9 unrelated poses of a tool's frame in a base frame.
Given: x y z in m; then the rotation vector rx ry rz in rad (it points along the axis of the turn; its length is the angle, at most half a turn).
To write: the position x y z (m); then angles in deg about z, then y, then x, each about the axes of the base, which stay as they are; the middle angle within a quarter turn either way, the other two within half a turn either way. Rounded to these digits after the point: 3 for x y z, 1 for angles.
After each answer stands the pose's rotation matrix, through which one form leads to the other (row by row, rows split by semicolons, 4 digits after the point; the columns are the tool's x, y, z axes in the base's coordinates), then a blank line. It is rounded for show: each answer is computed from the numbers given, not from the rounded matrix.
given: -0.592, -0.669, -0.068, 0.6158, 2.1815, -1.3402
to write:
-0.592, -0.669, -0.068, -141.6, 10.4, 113.2
-0.7711 0.6107 0.1802; 0.1153 0.4122 -0.9038; -0.6262 -0.6761 -0.3883

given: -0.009, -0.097, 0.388, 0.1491, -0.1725, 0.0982
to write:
-0.009, -0.097, 0.388, 6.4, -9.4, 9.1
0.9804 -0.1100 -0.1635; 0.0844 0.9841 -0.1560; 0.1780 0.1391 0.9741

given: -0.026, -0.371, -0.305, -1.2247, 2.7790, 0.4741
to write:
-0.026, -0.371, -0.305, 133.0, -3.5, -162.2
-0.6805 -0.7301 -0.0614; -0.7092 0.6353 0.3056; -0.1841 0.2516 -0.9502

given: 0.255, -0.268, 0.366, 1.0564, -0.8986, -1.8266
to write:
0.255, -0.268, 0.366, -136.1, -64.6, -23.8
-0.3089 0.2975 -0.9034; -0.8972 -0.4063 0.1730; -0.3156 0.8639 0.3925

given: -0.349, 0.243, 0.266, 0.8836, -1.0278, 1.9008
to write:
-0.349, 0.243, 0.266, 117.3, 11.7, 64.0
-0.4493 -0.8699 0.2033; 0.3062 -0.3638 -0.8797; 0.8393 -0.3330 0.4298

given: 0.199, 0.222, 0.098, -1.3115, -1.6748, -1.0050
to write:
0.199, 0.222, 0.098, -100.1, -5.7, -113.3
-0.1749 0.9796 -0.0992; 0.3733 0.1592 0.9139; 0.9111 0.1228 -0.3935

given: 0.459, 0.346, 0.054, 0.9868, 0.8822, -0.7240
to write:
0.459, 0.346, 0.054, -61.1, 16.8, 73.1
0.4633 0.8377 0.2892; -0.1202 0.3827 -0.9160; -0.8780 0.3896 0.2780

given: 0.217, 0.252, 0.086, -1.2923, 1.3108, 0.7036
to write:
0.217, 0.252, 0.086, 77.4, 16.7, -102.8
0.2082 -0.9349 0.2874; -0.2771 0.2254 0.9340; -0.9380 -0.2741 -0.2121

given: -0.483, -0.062, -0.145, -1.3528, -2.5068, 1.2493
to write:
-0.483, -0.062, -0.145, -132.1, -22.0, 136.9
-0.6213 0.6884 -0.3744; 0.7134 0.2992 -0.6337; -0.3242 -0.6608 -0.6770

